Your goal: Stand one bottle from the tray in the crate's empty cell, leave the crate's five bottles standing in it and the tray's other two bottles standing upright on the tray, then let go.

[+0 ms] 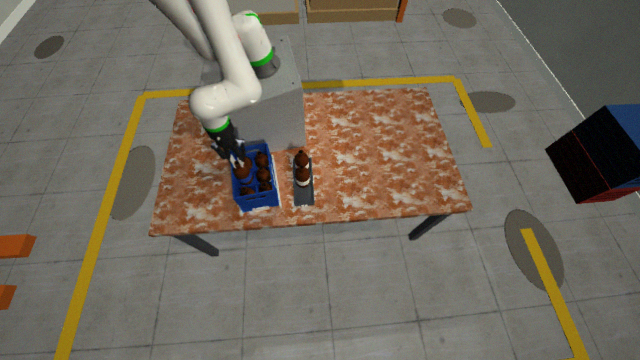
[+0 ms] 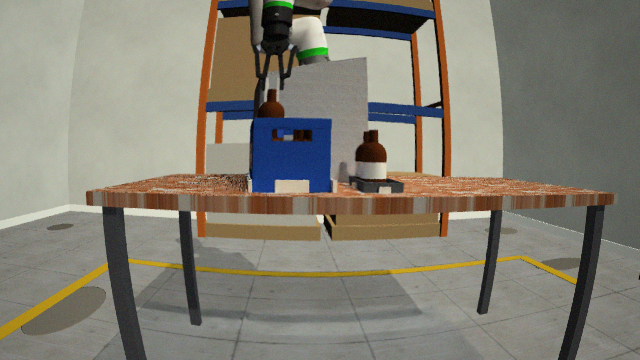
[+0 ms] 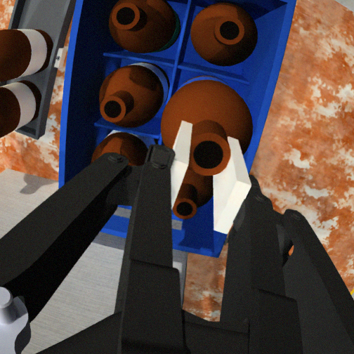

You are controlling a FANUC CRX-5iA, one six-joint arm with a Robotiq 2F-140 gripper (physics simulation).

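Pixels of known places: gripper, between the fingertips: [image 1: 239, 165] [image 2: 271, 102]; arm's base, origin of its link: [image 1: 265, 67].
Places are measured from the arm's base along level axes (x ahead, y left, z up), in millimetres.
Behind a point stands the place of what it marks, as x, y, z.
Observation:
My gripper [image 1: 238, 161] @(411, -163, -181) [image 2: 272, 86] [image 3: 202, 149] is shut on the neck of a brown bottle [image 1: 242, 172] @(445, -150, -192) [image 2: 271, 109] @(454, -162, -206) [image 3: 200, 102]. This bottle is upright, over the middle cell of one row of the blue crate [image 1: 260, 203] @(539, -101, -345) [image 2: 292, 165] @(540, -107, -348) [image 3: 72, 105]. Its shoulder and neck rise above the crate's rim; its lower part is hidden inside. Other brown bottles [image 1: 263, 175] @(418, -73, -286) [image 3: 224, 35] stand in the cells around it; one is partly hidden behind the held bottle's neck. Two white-labelled bottles [image 1: 302, 176] @(441, 117, -297) [image 2: 371, 162] @(448, 103, -340) [image 3: 35, 52] stand upright on the dark tray [image 1: 304, 198] @(513, 115, -407) [image 2: 367, 188] @(549, 70, -400) [image 3: 51, 17].
The crate and tray stand side by side on the patterned table [image 1: 380, 160] @(331, 566, -411) [image 2: 350, 202] @(642, 11, -422) [image 3: 305, 115]. The grey robot pedestal [image 1: 275, 117] @(196, 19, -131) [image 2: 335, 90] @(194, 44, -107) is behind them. White strips lie along the crate's base. A shelf rack [image 2: 202, 125] stands farther back.

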